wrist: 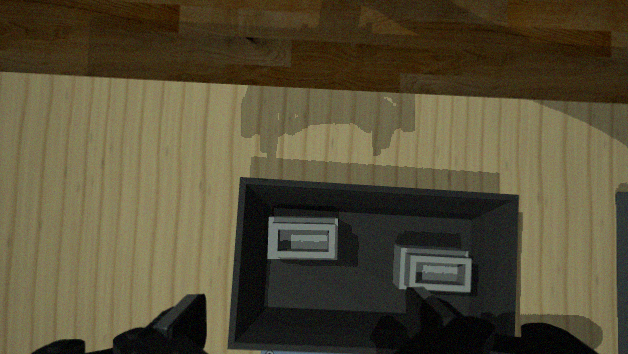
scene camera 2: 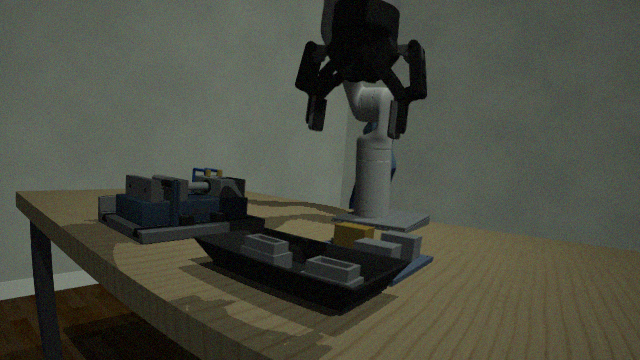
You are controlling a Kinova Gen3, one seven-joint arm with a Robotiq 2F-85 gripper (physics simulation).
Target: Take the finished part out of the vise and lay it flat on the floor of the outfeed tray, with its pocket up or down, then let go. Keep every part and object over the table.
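Places are measured from the arm's base along level axes (x back, y right, z up), in millimetres.
Pixels of known places: gripper, between the fingertips: [wrist: 306, 313] [scene camera 2: 352, 134]; arm's base, origin of its link: [scene camera 2: 371, 214].
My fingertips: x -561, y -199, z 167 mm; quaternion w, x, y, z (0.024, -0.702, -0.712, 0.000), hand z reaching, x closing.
Observation:
Ahead of a thing's pixels: the offset from my fingertips to its top centre.
My gripper [scene camera 2: 356, 122] [wrist: 306, 313] is open and empty, high above the outfeed tray. The black outfeed tray [scene camera 2: 295, 290] [wrist: 310, 290] holds two grey parts with their pockets up. One part @[dy +2, dx -12, dz -137 mm] [scene camera 2: 327, 272] [wrist: 303, 255] lies flat on the tray floor, at the left in the wrist view and nearer the camera in the scene view. The other part @[dy +116, dx +17, dz -137 mm] [scene camera 2: 270, 257] [wrist: 440, 288] sits towards the tray's other end, apart from it. Both are clear of the fingers. The vise @[dy +404, dx +105, dz -85 mm] [scene camera 2: 142, 210] stands at the left in the scene view; no part shows between its grey jaws.
A blue plate @[dy +52, dx +179, dz -176 mm] [scene camera 2: 416, 270] behind the tray carries a yellow block @[dy +93, dx +231, dz -140 mm] [scene camera 2: 352, 235] and grey blocks @[dy +10, dx +134, dz -140 mm] [scene camera 2: 377, 247]. The robot's base plate [scene camera 2: 407, 220] stands farther back. The table edge [scene camera 2: 165, 305] runs along the tray's outer side, with the wooden floor [wrist: 320, 55] beyond.

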